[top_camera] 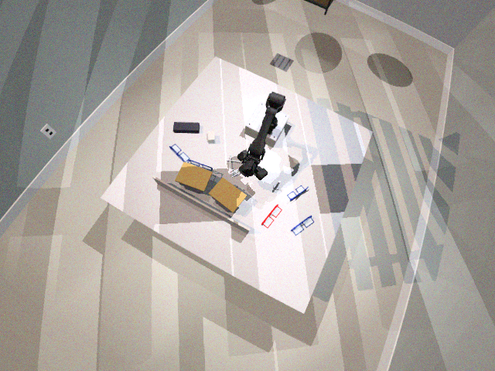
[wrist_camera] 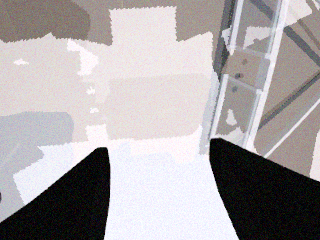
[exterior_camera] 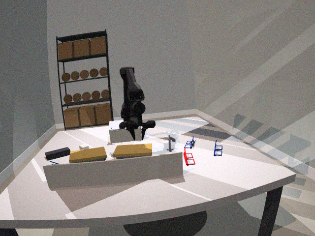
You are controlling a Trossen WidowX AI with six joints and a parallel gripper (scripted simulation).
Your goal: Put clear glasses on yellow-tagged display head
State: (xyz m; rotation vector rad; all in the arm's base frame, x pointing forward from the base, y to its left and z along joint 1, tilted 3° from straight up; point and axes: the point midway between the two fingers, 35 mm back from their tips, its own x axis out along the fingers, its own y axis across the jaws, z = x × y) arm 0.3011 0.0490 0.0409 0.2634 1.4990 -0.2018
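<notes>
The metal post lies 3 cm behind my gripper tip, 17 cm to the left of it and 6 cm below it. The rest, counted from my gripper tip: long white panel (31 cm ahead, 14 cm to the right, 3 cm below); then cream cube (9 cm behind, 33 cm to the right, 6 cm below); then dark box (7 cm behind, 51 cm to the right, 6 cm below).
</notes>
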